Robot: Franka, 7 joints.
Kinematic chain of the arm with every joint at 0, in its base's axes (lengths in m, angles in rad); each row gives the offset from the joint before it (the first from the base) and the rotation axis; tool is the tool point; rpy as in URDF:
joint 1: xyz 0 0 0.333 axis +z
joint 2: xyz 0 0 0 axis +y
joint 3: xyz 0 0 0.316 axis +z
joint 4: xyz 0.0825 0 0 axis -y
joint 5: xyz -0.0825 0 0.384 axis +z
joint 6: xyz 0 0 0 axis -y
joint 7: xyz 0.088 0 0 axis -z
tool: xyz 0 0 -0.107 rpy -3.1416 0 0
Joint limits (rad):
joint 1: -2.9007..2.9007
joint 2: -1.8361..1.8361
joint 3: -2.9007..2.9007
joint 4: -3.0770..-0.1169
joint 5: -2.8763..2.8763
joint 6: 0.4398..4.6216
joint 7: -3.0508..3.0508
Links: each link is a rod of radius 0.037 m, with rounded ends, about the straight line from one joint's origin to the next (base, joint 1, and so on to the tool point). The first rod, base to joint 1, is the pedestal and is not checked.
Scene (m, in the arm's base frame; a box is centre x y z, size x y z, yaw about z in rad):
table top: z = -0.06
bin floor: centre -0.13 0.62 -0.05 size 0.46 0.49 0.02 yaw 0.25
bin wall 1: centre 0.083 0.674 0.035 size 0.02 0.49 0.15 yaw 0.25
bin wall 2: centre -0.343 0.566 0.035 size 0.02 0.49 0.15 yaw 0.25
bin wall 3: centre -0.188 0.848 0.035 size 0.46 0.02 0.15 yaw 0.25
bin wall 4: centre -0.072 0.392 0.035 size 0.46 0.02 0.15 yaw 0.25
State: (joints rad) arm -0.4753 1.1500 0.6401 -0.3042 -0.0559 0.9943 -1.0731
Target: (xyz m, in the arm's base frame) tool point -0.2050 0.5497 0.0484
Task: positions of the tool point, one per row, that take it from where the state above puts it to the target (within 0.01 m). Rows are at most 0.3 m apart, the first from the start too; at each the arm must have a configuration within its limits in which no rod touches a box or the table.
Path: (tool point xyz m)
1: 0.7156 0.0512 0.3435
2: 0.6384 0.2901 0.2809
3: 0.4751 0.4822 0.2358
4: 0.2541 0.5964 0.2101
5: 0.0140 0.6178 0.2037
6: -0.2050 0.5497 0.2151
7: -0.2050 0.5497 0.0484

